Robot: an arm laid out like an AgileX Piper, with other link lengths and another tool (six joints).
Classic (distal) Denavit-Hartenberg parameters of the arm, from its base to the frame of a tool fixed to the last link. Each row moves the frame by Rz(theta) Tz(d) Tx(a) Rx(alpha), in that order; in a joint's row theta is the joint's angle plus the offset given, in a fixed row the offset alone. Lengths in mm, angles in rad.
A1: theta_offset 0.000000, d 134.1, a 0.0, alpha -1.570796
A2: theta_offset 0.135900, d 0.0, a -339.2, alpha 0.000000
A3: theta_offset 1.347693, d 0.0, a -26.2, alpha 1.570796
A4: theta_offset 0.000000, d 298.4, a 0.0, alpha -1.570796
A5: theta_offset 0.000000, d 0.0, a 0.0, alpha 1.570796
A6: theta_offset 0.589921, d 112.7, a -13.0, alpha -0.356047
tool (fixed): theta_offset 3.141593, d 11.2, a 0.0, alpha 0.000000
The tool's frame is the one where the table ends.
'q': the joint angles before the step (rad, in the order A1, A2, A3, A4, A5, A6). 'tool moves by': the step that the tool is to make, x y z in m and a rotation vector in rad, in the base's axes. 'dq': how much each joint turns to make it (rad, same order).
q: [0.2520 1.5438 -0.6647 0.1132 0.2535 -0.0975]
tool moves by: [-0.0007 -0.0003 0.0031 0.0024 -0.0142 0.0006]
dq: [-0.0001 -0.0106 0.0034 0.0004 -0.0071 -0.0019]
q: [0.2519 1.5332 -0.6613 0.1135 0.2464 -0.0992]
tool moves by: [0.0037 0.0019 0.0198 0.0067 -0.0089 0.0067]
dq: [0.0000 -0.0325 -0.0440 -0.0004 0.0667 -0.0011]
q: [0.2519 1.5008 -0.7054 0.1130 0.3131 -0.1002]
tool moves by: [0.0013 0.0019 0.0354 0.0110 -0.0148 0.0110]
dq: [0.0000 -0.0608 -0.0703 -0.0008 0.1148 -0.0003]
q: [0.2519 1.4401 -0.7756 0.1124 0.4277 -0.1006]
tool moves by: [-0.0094 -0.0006 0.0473 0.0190 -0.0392 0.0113]
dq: [0.0002 -0.0969 -0.0680 0.0022 0.1230 0.0001]
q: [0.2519 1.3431 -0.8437 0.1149 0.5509 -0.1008]
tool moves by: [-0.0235 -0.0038 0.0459 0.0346 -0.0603 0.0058]
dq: [0.0001 -0.1235 -0.0369 0.0155 0.0941 0.0001]
